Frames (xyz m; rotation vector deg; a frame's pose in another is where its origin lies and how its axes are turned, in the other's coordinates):
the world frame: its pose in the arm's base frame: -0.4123 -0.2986 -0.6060 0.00 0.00 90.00
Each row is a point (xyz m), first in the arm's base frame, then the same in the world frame.
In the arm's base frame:
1: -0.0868 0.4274 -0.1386
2: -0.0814 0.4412 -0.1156
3: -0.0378 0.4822 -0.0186
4: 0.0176 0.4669 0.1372
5: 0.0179 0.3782 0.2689
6: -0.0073 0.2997 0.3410
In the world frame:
1: 0.7260 -0.3255 0.4674
2: 0.7398 -0.3309 0.4904
3: 0.7808 -0.3745 0.5874
4: 0.7655 -0.4299 0.7432
5: 0.6768 -0.4302 0.8749
6: 0.5983 -0.4050 0.9470

